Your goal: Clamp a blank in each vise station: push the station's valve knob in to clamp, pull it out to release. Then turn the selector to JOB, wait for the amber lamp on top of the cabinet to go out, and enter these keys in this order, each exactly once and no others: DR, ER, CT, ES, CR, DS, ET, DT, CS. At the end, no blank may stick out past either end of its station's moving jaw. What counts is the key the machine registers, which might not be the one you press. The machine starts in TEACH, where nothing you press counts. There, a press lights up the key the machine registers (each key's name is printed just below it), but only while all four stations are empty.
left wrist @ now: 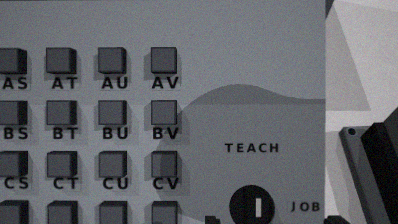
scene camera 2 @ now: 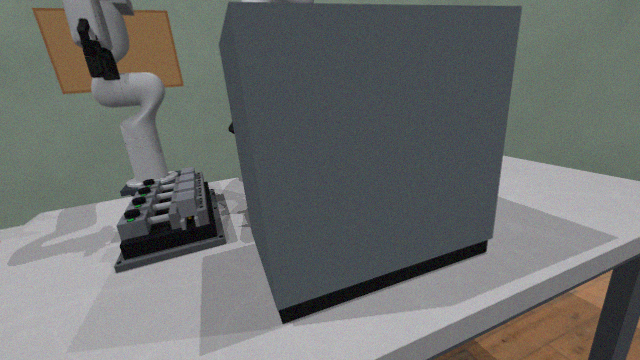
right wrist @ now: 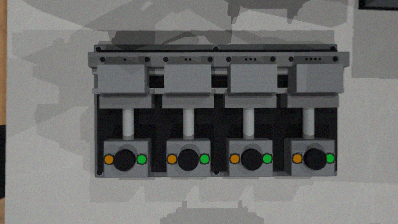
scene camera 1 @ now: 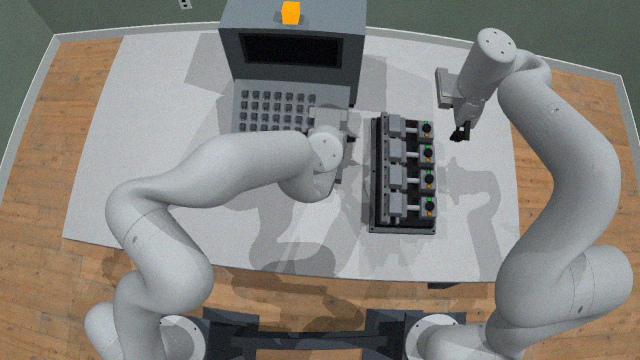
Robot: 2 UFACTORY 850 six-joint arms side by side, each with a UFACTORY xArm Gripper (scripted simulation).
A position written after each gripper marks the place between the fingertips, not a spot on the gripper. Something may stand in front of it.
Labels:
right gripper: scene camera 2 107,78; scene camera 1 453,123; not seen in the left wrist view (out of frame); not seen in the right wrist view (out of frame)

